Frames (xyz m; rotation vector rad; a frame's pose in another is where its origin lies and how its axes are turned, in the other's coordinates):
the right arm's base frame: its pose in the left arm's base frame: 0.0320 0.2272 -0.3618 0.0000 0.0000 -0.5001
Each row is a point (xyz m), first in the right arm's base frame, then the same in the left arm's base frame.
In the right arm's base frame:
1: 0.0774 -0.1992 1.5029
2: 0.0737 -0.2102 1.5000
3: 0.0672 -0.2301 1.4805
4: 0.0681 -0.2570 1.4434
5: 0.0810 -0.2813 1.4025
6: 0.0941 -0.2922 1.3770
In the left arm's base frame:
1: 0.0044 0.0153 1.1411
2: -0.0041 0.0074 1.1382
3: -0.0194 -0.0069 1.1187
4: -0.0315 -0.0310 1.0816
5: -0.0318 -0.0585 1.0407
6: -0.0255 -0.0743 1.0152

